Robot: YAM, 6 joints.
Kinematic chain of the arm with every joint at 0, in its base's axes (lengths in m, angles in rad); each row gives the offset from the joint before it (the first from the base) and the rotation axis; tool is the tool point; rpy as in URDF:
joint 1: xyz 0 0 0.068 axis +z
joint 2: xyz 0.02 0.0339 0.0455 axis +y
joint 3: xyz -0.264 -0.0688 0 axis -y
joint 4: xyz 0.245 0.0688 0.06 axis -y
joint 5: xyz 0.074 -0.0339 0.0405 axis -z
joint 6: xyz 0.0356 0 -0.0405 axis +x
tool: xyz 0 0 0 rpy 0 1.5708 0
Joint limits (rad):
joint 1: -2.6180..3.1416
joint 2: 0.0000..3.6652
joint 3: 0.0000..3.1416
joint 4: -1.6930..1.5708
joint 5: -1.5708..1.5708
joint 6: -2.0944..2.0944
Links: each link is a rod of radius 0.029 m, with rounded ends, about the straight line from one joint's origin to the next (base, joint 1, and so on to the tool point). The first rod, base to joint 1, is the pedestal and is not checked.
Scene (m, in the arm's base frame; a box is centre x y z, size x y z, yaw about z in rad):
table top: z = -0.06
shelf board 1: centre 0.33 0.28 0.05 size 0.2 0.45 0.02 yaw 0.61
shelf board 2: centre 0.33 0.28 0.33 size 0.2 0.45 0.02 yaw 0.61
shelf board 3: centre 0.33 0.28 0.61 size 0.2 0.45 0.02 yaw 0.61
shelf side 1: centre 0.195 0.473 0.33 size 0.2 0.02 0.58 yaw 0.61
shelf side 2: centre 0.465 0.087 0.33 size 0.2 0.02 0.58 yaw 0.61
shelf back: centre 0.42 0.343 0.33 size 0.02 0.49 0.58 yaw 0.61
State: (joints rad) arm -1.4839 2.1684 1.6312 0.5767 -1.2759 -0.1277
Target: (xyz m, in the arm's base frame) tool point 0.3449 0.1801 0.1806
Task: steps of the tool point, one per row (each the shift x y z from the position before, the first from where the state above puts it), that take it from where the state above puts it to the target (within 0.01 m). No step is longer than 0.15 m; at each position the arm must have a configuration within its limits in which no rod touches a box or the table.
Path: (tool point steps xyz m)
1: 0.1226 0.0764 -0.0046
2: 0.0842 0.1057 -0.0079
3: 0.0401 0.1187 -0.0116
4: -0.0032 0.1148 -0.0153
5: -0.0398 0.0962 -0.0188
6: -0.0651 0.0672 -0.0225
7: 0.0680 0.0403 0.0097
8: 0.0613 0.0500 -0.0097

